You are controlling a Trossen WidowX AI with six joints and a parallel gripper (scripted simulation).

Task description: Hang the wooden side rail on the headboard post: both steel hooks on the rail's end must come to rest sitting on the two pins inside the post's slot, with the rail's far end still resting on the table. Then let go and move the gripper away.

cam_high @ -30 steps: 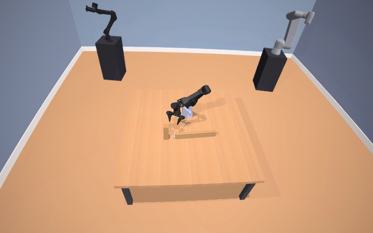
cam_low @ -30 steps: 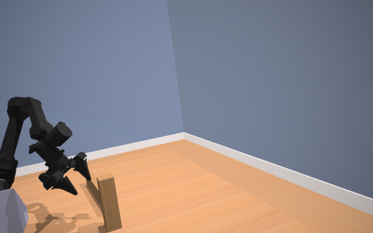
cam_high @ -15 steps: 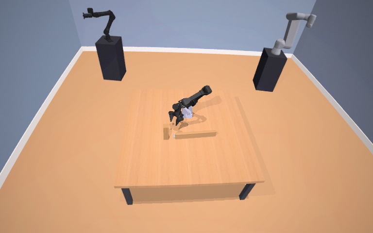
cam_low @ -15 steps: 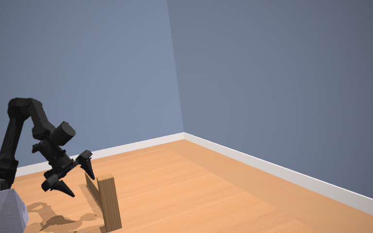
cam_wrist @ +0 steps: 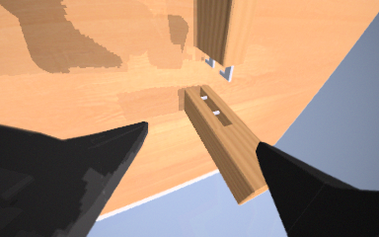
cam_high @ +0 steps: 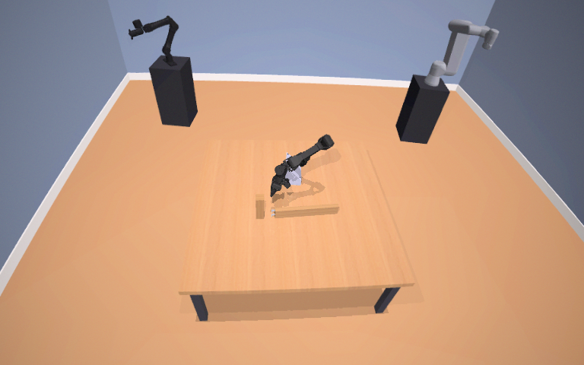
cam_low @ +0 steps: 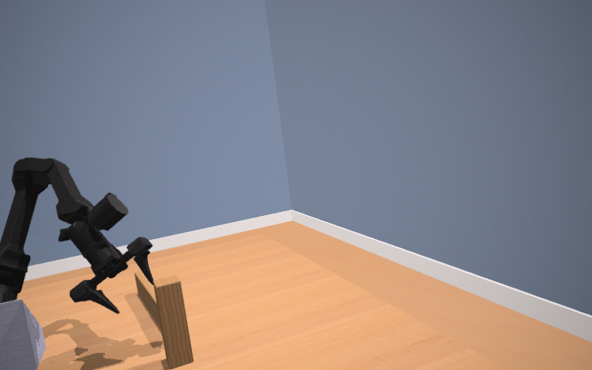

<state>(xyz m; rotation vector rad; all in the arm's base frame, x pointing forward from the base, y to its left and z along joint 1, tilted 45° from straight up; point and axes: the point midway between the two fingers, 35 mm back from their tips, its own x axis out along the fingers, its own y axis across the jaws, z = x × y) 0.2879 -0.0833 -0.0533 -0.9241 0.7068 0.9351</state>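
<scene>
Now: the headboard post 7 cm ahead of my gripper tip, 6 cm to the right of it and 5 cm below it.
</scene>
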